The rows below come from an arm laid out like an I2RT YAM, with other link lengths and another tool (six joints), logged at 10 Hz.
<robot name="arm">
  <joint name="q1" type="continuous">
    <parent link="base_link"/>
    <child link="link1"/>
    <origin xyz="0 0 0.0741" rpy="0 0 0"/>
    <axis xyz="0 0 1"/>
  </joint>
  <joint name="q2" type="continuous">
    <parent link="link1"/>
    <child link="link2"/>
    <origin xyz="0.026 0.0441 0.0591" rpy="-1.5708 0 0"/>
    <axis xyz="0 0 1"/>
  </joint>
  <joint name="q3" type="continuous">
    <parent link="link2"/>
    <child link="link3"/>
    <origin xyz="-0.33 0 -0.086" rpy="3.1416 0 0"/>
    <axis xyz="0 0 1"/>
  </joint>
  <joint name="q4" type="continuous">
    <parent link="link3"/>
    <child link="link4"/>
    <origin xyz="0.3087 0.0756 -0.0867" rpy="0 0 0"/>
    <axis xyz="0 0 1"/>
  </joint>
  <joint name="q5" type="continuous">
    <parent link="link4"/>
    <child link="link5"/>
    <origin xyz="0.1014 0.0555 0.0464" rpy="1.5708 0 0"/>
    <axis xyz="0 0 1"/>
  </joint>
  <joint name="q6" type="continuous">
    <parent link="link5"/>
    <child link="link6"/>
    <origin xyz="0.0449 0 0.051" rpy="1.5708 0 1.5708"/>
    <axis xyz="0 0 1"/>
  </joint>
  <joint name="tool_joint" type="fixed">
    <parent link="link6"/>
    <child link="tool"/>
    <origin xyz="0.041 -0.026 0.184" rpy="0 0.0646 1.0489"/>
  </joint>
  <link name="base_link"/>
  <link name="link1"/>
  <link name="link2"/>
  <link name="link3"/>
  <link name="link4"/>
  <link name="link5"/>
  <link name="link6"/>
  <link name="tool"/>
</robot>
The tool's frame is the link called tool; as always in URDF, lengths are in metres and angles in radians. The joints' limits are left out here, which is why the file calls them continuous.
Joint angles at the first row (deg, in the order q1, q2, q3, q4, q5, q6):
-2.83, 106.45, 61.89, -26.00, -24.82, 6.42
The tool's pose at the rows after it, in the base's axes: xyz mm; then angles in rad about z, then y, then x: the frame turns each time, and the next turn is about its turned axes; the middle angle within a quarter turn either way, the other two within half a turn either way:
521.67 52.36 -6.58 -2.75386 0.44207 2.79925
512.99 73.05 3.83 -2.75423 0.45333 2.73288
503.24 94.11 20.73 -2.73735 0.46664 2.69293
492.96 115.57 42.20 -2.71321 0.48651 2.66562
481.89 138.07 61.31 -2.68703 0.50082 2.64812
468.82 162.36 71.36 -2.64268 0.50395 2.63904
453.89 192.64 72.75 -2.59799 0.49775 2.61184
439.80 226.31 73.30 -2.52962 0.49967 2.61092
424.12 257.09 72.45 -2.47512 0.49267 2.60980
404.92 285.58 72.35 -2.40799 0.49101 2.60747
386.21 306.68 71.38 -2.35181 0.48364 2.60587
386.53 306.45 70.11 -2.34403 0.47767 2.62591
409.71 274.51 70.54 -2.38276 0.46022 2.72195
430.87 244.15 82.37 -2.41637 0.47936 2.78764
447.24 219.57 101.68 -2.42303 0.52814 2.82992
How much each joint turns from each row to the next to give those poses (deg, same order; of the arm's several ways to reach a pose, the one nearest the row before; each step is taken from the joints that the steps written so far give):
0.44, -0.46, 0.00, -1.13, -4.94, 0.06
0.81, -1.13, 0.00, -1.78, -3.47, 0.35
1.42, -2.16, 0.00, -2.18, -2.25, 0.18
1.74, -2.82, 0.00, -2.17, -1.75, 0.26
2.30, -2.65, 0.00, -1.70, -0.97, 0.85
2.80, -1.55, 0.00, -1.42, -0.45, 0.22
3.38, -0.15, -0.02, -0.59, -1.05, 0.59
4.31, 0.00, 0.00, 0.39, 0.04, 0.48
4.26, 0.06, 0.00, 0.51, 0.46, 1.31
3.94, 0.00, 0.00, -0.09, -0.07, 0.07
3.21, -0.02, 0.00, -0.50, 0.05, -0.09
0.48, -0.09, 0.02, 0.04, 1.20, 0.22
-2.12, -1.18, 0.00, 0.00, 5.55, 0.85
-2.99, -1.88, 0.00, 0.02, 2.82, -0.53
-3.37, -2.27, 0.00, -0.04, 0.11, -2.33

